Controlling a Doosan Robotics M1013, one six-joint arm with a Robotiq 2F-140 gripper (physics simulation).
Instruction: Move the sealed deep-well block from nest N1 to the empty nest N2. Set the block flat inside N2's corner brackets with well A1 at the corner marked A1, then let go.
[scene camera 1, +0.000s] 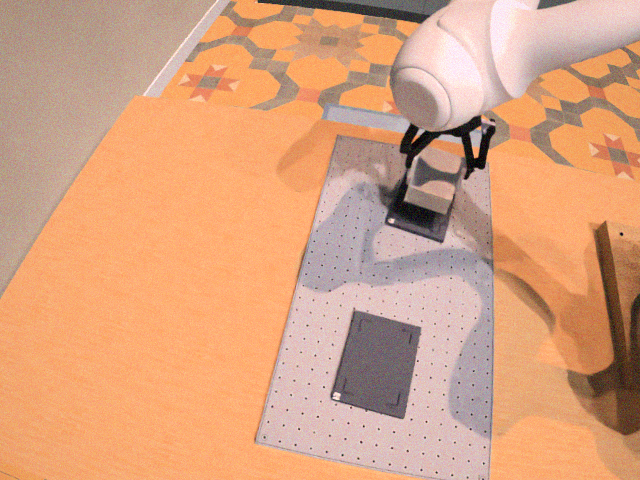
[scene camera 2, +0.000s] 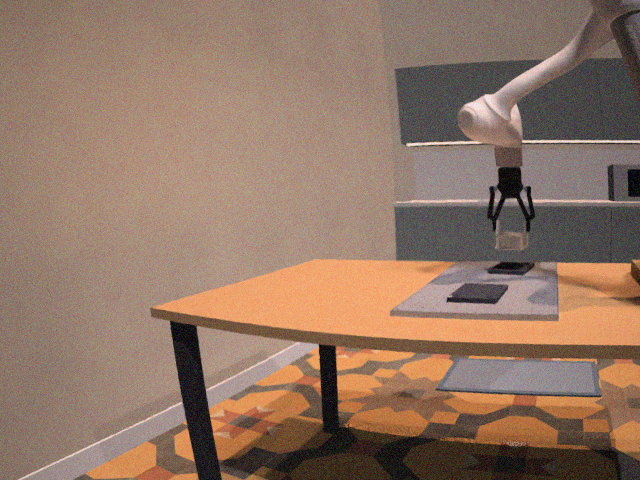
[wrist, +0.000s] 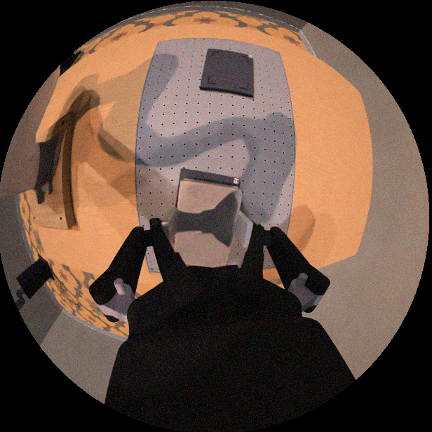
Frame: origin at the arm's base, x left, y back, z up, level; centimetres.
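Seen in the pictures: gripper, fingertip midpoint: (scene camera 1: 431, 183) (scene camera 2: 511, 243).
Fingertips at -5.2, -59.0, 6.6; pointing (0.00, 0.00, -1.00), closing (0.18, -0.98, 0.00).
Observation:
A point is followed by its place in that frame, as x, y, z.
The pale sealed deep-well block (scene camera 1: 430, 200) @[0.0, -58.3, 7.6] (scene camera 2: 511, 241) @[0.0, -57.6, 7.7] (wrist: 207, 200) is held level between the fingers of my gripper (scene camera 1: 436, 178) @[-5.2, -59.0, 6.5] (scene camera 2: 511, 233) @[-5.2, -59.0, 6.5] (wrist: 205, 216), which is shut on its two sides. The block hangs above nest N1, with a gap below it in scene camera 2. Nest N1 (scene camera 1: 417, 229) @[1.3, -58.6, -0.6] (scene camera 2: 510, 268) @[-2.0, -58.4, -0.6] (wrist: 209, 176) is a dark plate, partly hidden by the block. Nest N2 (scene camera 1: 379, 361) @[29.9, -56.9, -0.6] (scene camera 2: 478, 292) @[32.1, -56.4, -0.6] (wrist: 227, 72) is an empty dark plate with corner brackets. Its small white corner mark (scene camera 1: 336, 396) @[38.1, -61.3, -0.6] (wrist: 250, 56) shows, but the lettering is too small to read. Well A1 on the block cannot be made out.
Both nests are on a grey perforated board (scene camera 1: 320, 330) @[28.3, -68.3, -1.8] (scene camera 2: 423, 305) @[43.4, -65.5, -1.8] (wrist: 200, 111) on the orange table (scene camera 1: 180, 258) @[25.7, -99.8, -3.1] (scene camera 2: 310, 299) @[44.7, -96.8, -3.1] (wrist: 330, 150). A wooden block-like fixture (scene camera 1: 610, 289) @[-2.6, -15.9, -2.0] (wrist: 69, 185) stands to the right in scene camera 1, with a dark part on it.

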